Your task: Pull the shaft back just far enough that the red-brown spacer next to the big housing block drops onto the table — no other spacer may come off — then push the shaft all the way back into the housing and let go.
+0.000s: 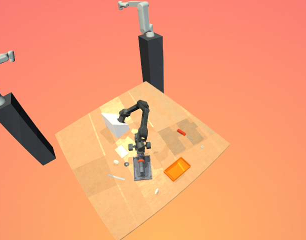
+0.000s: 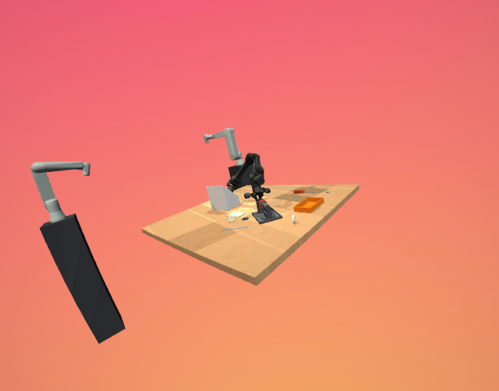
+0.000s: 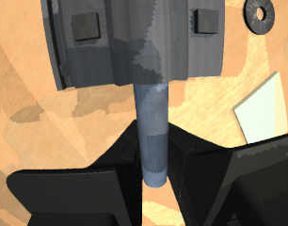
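My gripper tip is now 6 cm short of the blue-grey shaft, 3 cm to the left of it and 3 cm below it. From my gripper tip the other things lie so: red-brown spacer: 10 cm ahead, 6 cm to the right, 3 cm above; then grey support: 13 cm ahead, 7 cm to the right; then pale card: 12 cm behind, 13 cm to the right, 4 cm below.
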